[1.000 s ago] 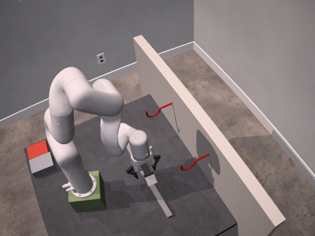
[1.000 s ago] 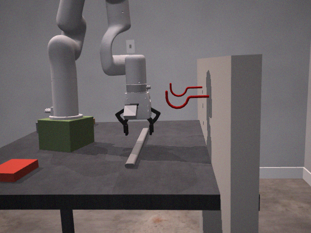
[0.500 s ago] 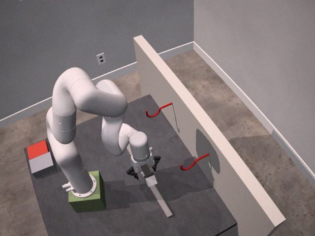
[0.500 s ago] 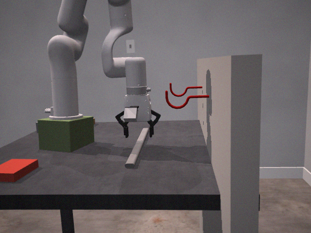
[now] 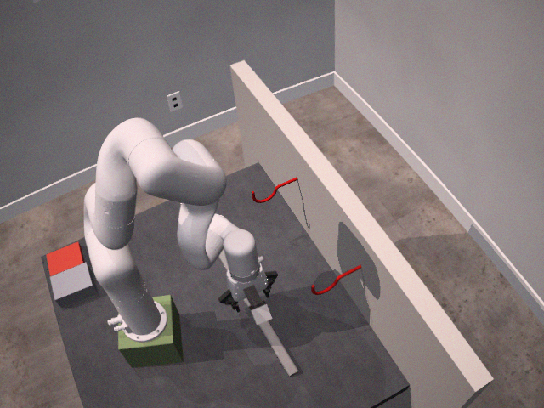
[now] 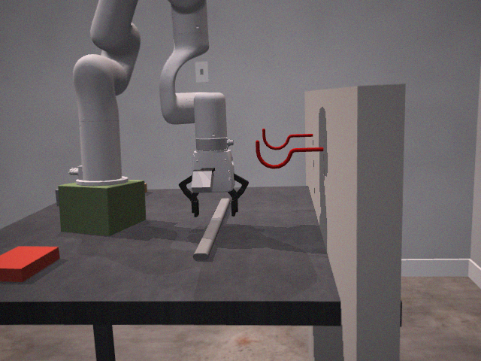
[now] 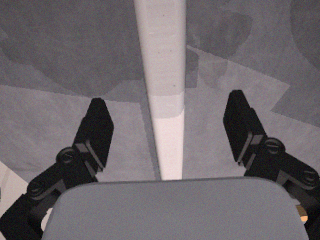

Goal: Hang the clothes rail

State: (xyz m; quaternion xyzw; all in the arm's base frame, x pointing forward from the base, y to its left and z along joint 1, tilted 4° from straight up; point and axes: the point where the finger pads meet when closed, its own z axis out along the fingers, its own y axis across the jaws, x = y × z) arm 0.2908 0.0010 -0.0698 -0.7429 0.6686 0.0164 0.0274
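Now: hand 30 mm above the grey clothes rail. Also, from my hand: beige wall panel 270 mm ahead, 250 mm below, 50 mm to the left; then grey block 490 mm behind, 250 mm to the left, 10 mm below.
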